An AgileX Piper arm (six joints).
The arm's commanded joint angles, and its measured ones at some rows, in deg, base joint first. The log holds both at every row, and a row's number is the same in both.
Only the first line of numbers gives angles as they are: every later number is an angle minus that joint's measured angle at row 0.
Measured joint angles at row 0: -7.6, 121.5, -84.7, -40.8, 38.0, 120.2
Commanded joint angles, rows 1 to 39: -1.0, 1.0, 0.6, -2.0, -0.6, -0.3; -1.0, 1.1, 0.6, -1.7, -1.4, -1.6; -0.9, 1.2, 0.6, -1.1, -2.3, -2.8; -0.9, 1.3, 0.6, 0.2, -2.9, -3.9; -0.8, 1.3, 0.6, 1.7, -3.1, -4.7; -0.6, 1.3, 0.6, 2.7, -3.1, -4.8; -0.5, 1.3, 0.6, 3.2, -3.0, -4.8; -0.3, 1.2, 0.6, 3.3, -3.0, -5.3; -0.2, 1.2, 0.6, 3.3, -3.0, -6.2; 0.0, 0.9, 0.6, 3.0, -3.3, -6.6; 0.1, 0.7, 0.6, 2.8, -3.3, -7.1; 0.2, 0.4, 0.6, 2.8, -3.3, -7.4; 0.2, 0.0, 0.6, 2.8, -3.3, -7.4; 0.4, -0.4, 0.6, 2.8, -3.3, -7.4; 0.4, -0.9, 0.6, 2.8, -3.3, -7.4; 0.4, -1.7, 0.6, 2.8, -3.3, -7.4; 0.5, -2.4, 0.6, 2.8, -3.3, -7.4; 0.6, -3.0, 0.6, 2.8, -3.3, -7.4; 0.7, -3.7, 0.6, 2.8, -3.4, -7.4; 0.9, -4.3, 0.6, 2.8, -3.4, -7.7; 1.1, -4.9, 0.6, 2.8, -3.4, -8.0; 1.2, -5.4, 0.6, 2.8, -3.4, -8.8; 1.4, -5.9, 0.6, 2.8, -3.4, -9.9; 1.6, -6.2, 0.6, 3.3, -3.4, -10.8; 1.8, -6.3, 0.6, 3.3, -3.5, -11.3; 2.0, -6.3, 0.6, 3.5, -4.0, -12.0; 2.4, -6.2, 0.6, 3.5, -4.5, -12.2; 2.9, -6.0, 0.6, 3.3, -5.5, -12.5; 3.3, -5.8, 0.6, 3.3, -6.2, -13.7; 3.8, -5.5, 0.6, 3.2, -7.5, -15.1; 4.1, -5.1, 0.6, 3.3, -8.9, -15.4; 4.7, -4.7, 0.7, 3.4, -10.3, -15.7; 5.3, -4.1, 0.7, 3.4, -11.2, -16.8; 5.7, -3.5, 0.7, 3.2, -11.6, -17.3; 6.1, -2.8, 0.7, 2.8, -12.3, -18.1; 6.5, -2.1, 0.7, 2.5, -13.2, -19.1; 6.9, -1.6, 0.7, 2.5, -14.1, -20.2; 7.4, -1.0, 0.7, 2.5, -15.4, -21.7; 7.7, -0.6, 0.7, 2.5, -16.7, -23.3
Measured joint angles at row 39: 6.2, -2.7, 0.4, 3.3, -12.2, -18.1
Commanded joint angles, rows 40 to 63: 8.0, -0.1, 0.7, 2.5, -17.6, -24.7; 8.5, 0.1, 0.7, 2.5, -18.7, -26.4; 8.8, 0.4, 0.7, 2.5, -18.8, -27.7; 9.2, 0.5, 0.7, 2.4, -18.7, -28.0; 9.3, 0.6, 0.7, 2.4, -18.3, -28.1; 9.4, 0.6, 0.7, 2.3, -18.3, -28.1; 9.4, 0.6, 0.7, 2.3, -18.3, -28.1; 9.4, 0.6, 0.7, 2.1, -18.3, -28.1; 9.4, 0.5, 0.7, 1.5, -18.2, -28.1; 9.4, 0.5, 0.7, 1.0, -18.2, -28.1; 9.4, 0.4, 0.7, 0.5, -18.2, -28.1; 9.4, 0.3, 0.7, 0.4, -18.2, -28.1; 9.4, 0.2, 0.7, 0.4, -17.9, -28.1; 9.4, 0.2, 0.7, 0.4, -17.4, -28.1; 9.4, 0.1, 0.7, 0.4, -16.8, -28.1; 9.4, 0.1, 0.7, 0.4, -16.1, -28.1; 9.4, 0.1, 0.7, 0.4, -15.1, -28.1; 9.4, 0.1, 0.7, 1.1, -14.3, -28.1; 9.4, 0.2, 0.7, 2.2, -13.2, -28.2; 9.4, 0.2, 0.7, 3.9, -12.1, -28.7; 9.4, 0.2, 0.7, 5.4, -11.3, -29.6; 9.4, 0.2, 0.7, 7.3, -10.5, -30.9; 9.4, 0.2, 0.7, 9.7, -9.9, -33.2; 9.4, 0.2, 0.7, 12.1, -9.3, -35.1
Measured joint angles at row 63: 9.4, 0.6, 0.5, 5.1, -12.2, -29.2
